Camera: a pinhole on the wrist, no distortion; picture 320 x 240 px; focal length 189.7 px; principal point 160.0 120.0 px. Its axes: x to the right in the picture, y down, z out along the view. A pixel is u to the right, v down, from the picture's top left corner.
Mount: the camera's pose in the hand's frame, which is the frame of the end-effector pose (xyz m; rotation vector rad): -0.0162 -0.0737 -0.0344 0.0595 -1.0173 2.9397
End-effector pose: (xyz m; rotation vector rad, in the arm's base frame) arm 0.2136 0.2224 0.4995 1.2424 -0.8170 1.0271
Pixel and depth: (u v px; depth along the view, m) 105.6 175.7 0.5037
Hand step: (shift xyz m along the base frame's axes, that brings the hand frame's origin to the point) 0.5299 -0.2457 -0.0090
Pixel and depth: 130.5 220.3 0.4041
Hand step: 0.4842 -0.1468 -0.1040
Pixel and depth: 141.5 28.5 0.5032
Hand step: 0.2237 -0.4951 0.0668
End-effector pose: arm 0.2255 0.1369 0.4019 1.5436 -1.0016 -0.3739
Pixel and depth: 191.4 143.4 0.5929
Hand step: -0.1516 -0.2087 -0.5854
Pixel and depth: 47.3 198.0 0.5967
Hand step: 0.2505 -0.4772 -0.5564
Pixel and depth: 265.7 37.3 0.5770
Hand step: -0.5184 -0.1583 -0.4495
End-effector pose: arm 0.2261 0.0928 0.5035 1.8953 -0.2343 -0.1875
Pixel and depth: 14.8 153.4 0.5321
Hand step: 0.3463 -0.2267 -0.5627
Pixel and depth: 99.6 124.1 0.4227
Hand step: 0.0790 -0.1829 -0.4210
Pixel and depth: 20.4 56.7 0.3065
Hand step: 0.1638 -0.2327 -0.2644
